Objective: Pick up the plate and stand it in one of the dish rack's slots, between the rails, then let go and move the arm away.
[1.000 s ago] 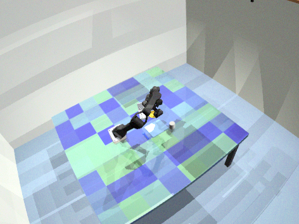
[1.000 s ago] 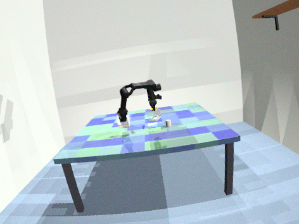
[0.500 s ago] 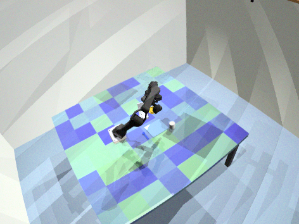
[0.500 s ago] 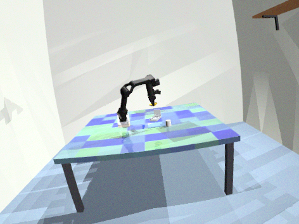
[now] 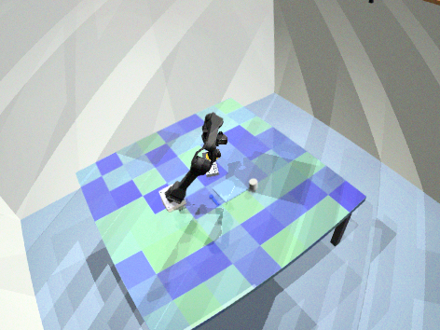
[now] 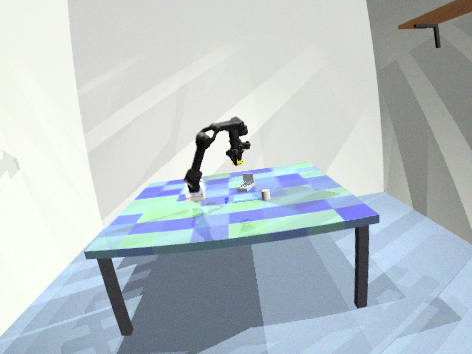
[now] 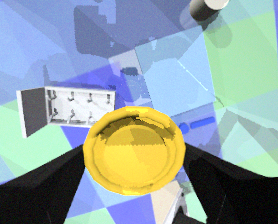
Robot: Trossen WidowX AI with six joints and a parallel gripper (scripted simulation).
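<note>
My gripper tip is 3 cm short of the dish rack, 10 cm to the right of it and 15 cm above it. Round my gripper tip: small blue object 9 cm behind, 11 cm to the right, 17 cm below; small white cup 13 cm ahead, 18 cm to the right, 15 cm below; yellow plate 1 cm above.
</note>
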